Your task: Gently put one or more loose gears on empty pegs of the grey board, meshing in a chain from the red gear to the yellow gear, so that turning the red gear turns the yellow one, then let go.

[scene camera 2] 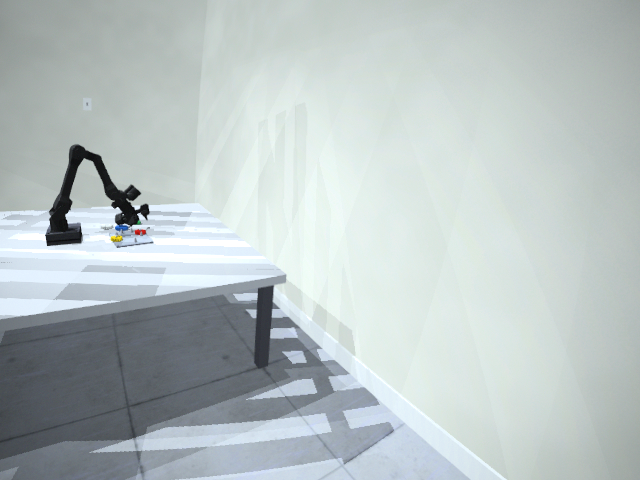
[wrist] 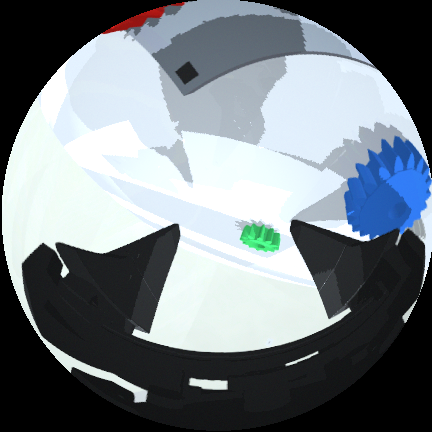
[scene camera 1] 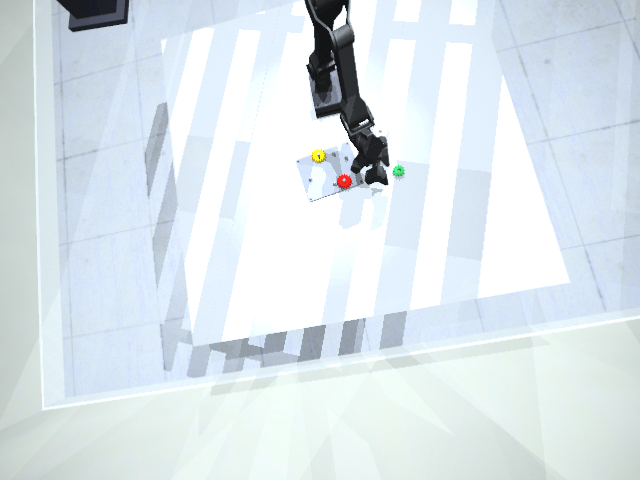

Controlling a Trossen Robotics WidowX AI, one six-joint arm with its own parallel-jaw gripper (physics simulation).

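Frame: origin at the arm's base, x right, y back, z down, level; centimetres.
Where they show: gripper, between the fingertips: (scene camera 2: 139, 222) (wrist: 236, 227) (scene camera 1: 388, 175); arm's base, origin of its link: (scene camera 2: 59, 230) (scene camera 1: 323, 84).
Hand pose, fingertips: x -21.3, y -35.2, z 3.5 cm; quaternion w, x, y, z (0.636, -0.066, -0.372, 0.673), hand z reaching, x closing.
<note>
Things, the pixels of their top centre, and the offset from my fingertips. Level surfaces: height alone.
- grey board, centre of its top: (scene camera 1: 328, 167) (scene camera 2: 129, 232) dy +4.2, dx +21.0, dz -1.0 cm
- red gear, centre of its top: (scene camera 1: 344, 180) (scene camera 2: 140, 230) dy -0.8, dx +15.6, dz -0.4 cm
- yellow gear, centre of its top: (scene camera 1: 318, 154) (scene camera 2: 116, 236) dy +9.8, dx +24.5, dz -0.5 cm
- loose green gear, centre of its top: (wrist: 257, 245) (scene camera 1: 399, 170) (scene camera 2: 136, 221) dy +1.8, dx -4.1, dz +0.4 cm
- loose blue gear, centre of its top: (wrist: 397, 210) (scene camera 2: 121, 226) dy +9.1, dx +5.3, dz +0.4 cm
- pale loose gear, centre of its top: (scene camera 1: 380, 131) (scene camera 2: 106, 224) dy +17.0, dx +1.5, dz +0.4 cm
- white table, height of its surface: dz +2.1 cm
The grey board (scene camera 1: 321, 192) (scene camera 2: 144, 241) (wrist: 230, 40) carries the red gear (scene camera 1: 344, 181) (scene camera 2: 140, 231) (wrist: 141, 18) and the yellow gear (scene camera 1: 318, 155) (scene camera 2: 117, 238). Several bare pegs show on it. The loose green gear (scene camera 1: 398, 170) (scene camera 2: 139, 222) (wrist: 260, 238) lies on the table, right of my gripper in scene camera 1. The loose blue gear (scene camera 2: 122, 227) (wrist: 387, 192) is beside the right finger in the wrist view and hidden by the arm in scene camera 1. My gripper (scene camera 1: 367, 174) (scene camera 2: 136, 215) (wrist: 236, 227) is open and empty, above the table by the board's edge; the green gear appears beyond its fingertips.
A pale loose gear (scene camera 2: 106, 226) lies beyond the board, left of the blue gear in scene camera 2. The arm's base (scene camera 1: 327, 105) (scene camera 2: 64, 235) stands on the white table (scene camera 2: 206, 268). Strong light and striped shadows cross the tabletop.
</note>
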